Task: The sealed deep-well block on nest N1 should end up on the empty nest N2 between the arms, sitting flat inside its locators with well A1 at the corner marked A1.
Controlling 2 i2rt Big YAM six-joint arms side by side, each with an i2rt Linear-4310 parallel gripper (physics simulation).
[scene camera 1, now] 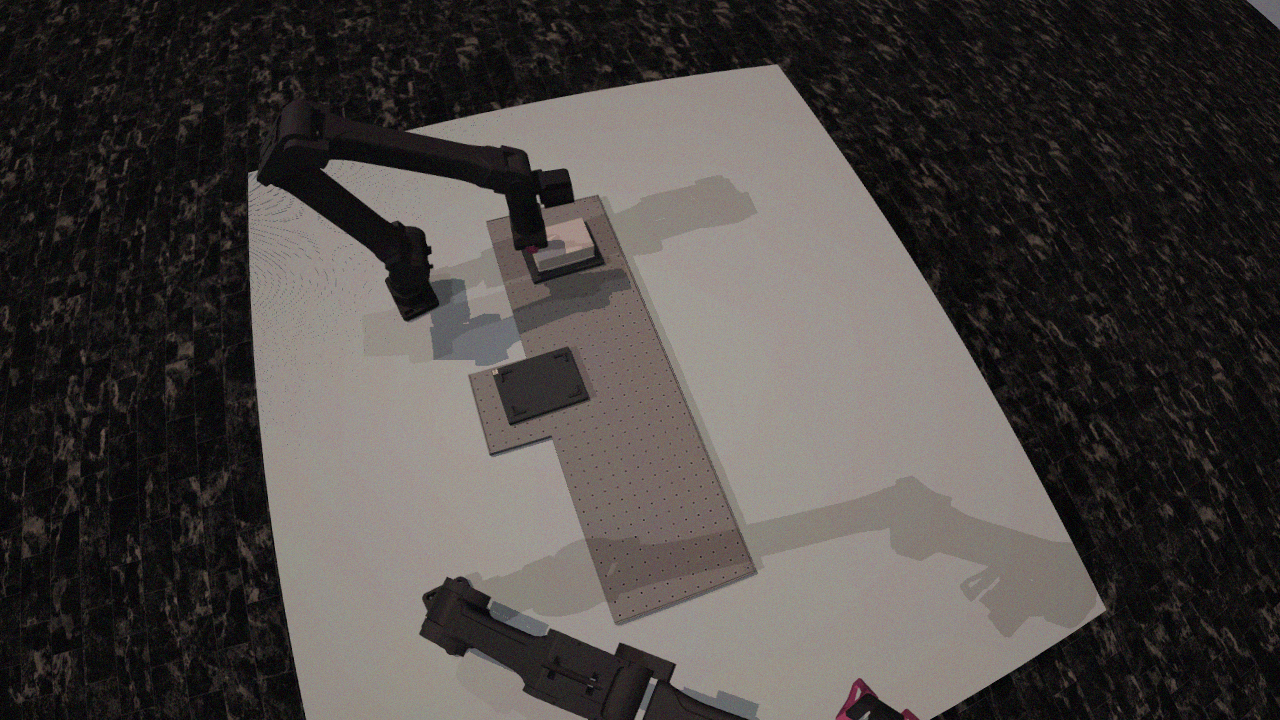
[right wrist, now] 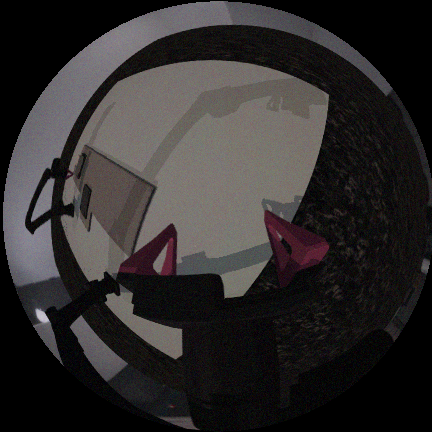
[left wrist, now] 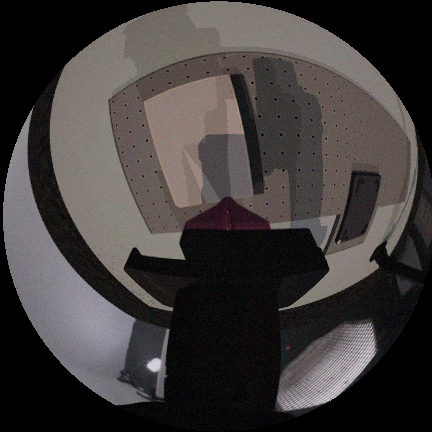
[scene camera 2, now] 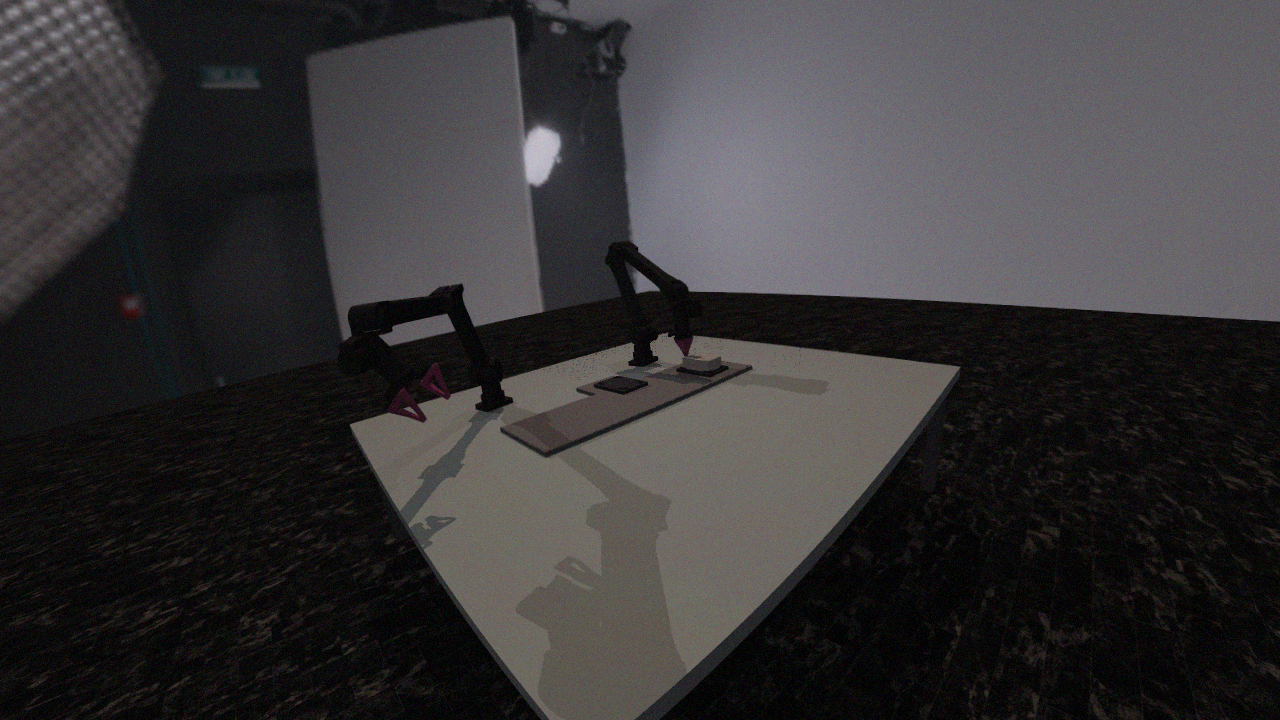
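The pale sealed deep-well block [scene camera 1: 568, 240] [scene camera 2: 702, 362] [left wrist: 172, 125] sits on the dark nest N1 [scene camera 1: 598, 262] [left wrist: 251, 145]; whether it lies fully flat is unclear. My left gripper [scene camera 1: 531, 249] [scene camera 2: 685, 347] [left wrist: 227, 201] is shut and empty, its magenta tips together at the block's left edge in scene camera 1; contact cannot be told. Nest N2 [scene camera 1: 541, 386] [scene camera 2: 620, 385] [left wrist: 359, 205] [right wrist: 86, 201] is dark and empty, with corner locators and a small pale mark at one corner. My right gripper [scene camera 2: 435, 408] [right wrist: 218, 221] is open and empty, far from both nests.
Both nests stand on a perforated brownish board [scene camera 1: 644, 447] [scene camera 2: 572, 429] [left wrist: 340, 125] [right wrist: 117, 192] on the white table [scene camera 1: 805, 358] [scene camera 2: 760, 492]. The left arm's base [scene camera 1: 411, 291] stands left of the board in scene camera 1. Arm shadows cross the board and table.
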